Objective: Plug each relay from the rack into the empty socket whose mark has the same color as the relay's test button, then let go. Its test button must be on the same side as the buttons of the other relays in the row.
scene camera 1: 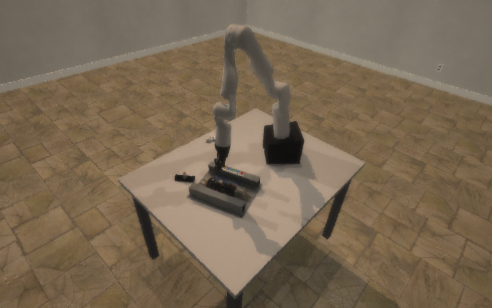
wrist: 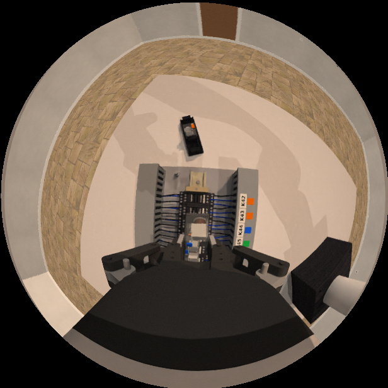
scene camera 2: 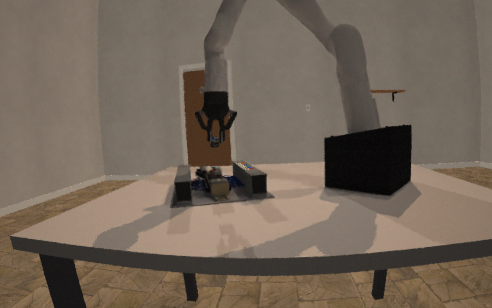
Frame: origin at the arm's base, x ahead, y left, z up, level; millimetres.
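Seen in the pictures: gripper, fingertip midpoint: [scene camera 1: 221, 168] [scene camera 2: 215, 143]; arm's base, origin of the base link: [scene camera 1: 281, 134] [scene camera 2: 362, 132].
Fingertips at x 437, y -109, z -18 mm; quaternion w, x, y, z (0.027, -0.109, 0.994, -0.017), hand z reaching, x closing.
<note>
Offsets run from my fingertips to a thing's top centre. "*": to the spot under its first point.
My gripper [scene camera 1: 219, 167] [scene camera 2: 215, 142] [wrist: 196, 241] is shut on a relay [wrist: 199, 230] with a clear housing, held upright well above the socket row @(* dx +23, dy +11, dz -99 mm) [scene camera 1: 220, 185] [scene camera 2: 212, 175] [wrist: 195, 200]. Blue shows at the relay in scene camera 2 and on its left in the wrist view. The near part of the row is hidden by the relay and fingers. Sockets at the K42 end look empty. The marks are orange at K42 [wrist: 250, 201], orange at K43 [wrist: 249, 216], blue at K44 [wrist: 248, 230] and green at K45 [wrist: 246, 244]. A relay [wrist: 188, 132] with an orange button sits in the black rack [scene camera 1: 185, 178] [wrist: 195, 148].
Grey wire ducts stand on both sides of the row, one unmarked @(dx +101, dy +49, dz -77 mm) [scene camera 1: 217, 199] [scene camera 2: 182, 186] [wrist: 147, 200] and one bearing the marks @(* dx -92, dy +130, dz -82 mm) [scene camera 1: 251, 180] [scene camera 2: 253, 181] [wrist: 248, 177]. A beige end stop [wrist: 198, 180] sits at the K42 end. The arm's black base block [scene camera 1: 282, 145] [scene camera 2: 367, 160] [wrist: 320, 272] stands beyond the marked duct.
</note>
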